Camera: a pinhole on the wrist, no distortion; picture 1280 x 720 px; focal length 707.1 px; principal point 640.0 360.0 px. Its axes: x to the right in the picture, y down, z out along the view. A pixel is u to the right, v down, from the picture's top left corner.
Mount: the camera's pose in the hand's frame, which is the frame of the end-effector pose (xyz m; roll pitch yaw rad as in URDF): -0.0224 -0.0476 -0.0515 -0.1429 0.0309 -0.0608
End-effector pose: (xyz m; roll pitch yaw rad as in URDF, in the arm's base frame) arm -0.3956 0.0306 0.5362 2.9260 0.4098 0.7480
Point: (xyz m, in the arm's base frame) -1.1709 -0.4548 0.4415
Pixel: outside the picture
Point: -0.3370 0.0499 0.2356
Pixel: 1055 328
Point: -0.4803 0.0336 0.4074
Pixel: 705 91
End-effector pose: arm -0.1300 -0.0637 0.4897 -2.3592 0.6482 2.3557
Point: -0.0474 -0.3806 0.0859
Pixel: 650 619
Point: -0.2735 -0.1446 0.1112
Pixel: 1131 530
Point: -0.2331 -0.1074 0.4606
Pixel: 1056 122
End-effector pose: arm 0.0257 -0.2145 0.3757 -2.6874 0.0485 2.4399
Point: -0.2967 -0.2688 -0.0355
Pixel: 959 278
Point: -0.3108 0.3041 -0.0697
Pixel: outside the picture
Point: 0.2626 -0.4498 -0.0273
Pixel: 146 557
